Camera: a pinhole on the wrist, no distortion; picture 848 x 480 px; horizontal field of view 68.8 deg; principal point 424.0 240.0 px. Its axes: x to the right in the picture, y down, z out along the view. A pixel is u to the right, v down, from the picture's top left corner.
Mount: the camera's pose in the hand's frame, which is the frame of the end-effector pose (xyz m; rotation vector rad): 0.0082 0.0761 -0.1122 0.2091 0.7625 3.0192
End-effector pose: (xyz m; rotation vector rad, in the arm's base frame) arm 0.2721 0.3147 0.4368 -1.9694 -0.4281 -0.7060
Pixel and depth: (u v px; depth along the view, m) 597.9 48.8 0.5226
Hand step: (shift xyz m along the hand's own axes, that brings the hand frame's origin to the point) -0.0689 0.4722 0.2851
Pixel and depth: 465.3 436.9 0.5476
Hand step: 0.0480 0.1828 0.4522
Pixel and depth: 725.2 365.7 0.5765
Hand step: -0.1905 0.2595 0.4807
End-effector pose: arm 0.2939 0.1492 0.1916 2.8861 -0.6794 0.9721
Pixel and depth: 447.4 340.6 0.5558
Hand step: 0.0634 0.2596 0.4177
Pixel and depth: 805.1 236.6 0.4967
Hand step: -0.2278 0.3287 0.3575
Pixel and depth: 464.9 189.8 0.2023
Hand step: 0.0220 0.1866 0.0580
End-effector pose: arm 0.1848 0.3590 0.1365 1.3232 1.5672 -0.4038
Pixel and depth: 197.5 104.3 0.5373
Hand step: 0.2738 0.4226 0.2758
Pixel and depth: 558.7 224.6 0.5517
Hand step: -0.0366 0.3545 0.3771
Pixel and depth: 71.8 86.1 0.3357
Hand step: 0.2415 0.2977 0.1171
